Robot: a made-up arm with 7 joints. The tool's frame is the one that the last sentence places.
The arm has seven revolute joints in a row. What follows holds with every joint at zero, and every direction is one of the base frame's. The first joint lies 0.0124 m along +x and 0.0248 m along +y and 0.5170 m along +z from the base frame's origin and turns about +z. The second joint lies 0.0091 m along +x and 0.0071 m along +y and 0.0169 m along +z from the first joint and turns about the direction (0, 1, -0.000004). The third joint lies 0.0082 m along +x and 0.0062 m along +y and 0.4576 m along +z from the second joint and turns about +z. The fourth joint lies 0.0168 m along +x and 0.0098 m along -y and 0.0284 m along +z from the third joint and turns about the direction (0, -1, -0.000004). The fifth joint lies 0.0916 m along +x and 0.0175 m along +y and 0.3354 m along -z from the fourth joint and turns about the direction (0, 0.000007, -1). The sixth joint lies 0.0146 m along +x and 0.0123 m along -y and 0.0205 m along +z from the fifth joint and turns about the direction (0, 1, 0.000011). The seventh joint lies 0.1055 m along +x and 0.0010 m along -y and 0.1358 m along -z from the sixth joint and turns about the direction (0, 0.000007, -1). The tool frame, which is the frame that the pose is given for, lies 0.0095 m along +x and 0.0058 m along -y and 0.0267 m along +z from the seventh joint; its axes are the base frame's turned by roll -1.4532, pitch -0.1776 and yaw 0.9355 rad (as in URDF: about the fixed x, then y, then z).
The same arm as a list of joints. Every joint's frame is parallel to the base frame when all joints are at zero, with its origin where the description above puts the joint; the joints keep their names.
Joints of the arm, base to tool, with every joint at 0 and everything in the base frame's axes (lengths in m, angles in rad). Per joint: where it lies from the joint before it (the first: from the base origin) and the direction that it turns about. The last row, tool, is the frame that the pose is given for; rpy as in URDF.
joint 1: xyz 0.0124 0.0248 0.517 axis 0 0 1
joint 2: xyz 0.0091 0.0071 0.0169 axis 0 1 0
joint 3: xyz 0.0082 0.0062 0.4576 axis 0 0 1
joint 4: xyz 0.0168 -0.0098 0.0284 axis 0 -1 0
joint 5: xyz 0.0916 0.0175 -0.3354 axis 0 0 -1
joint 6: xyz 0.0146 -0.0123 0.0205 axis 0 1 0
joint 7: xyz 0.1055 -0.001 -0.1358 axis 0 0 -1
tool: xyz 0.0095 -0.0058 0.0267 rpy -1.4532 -0.1776 0.9355

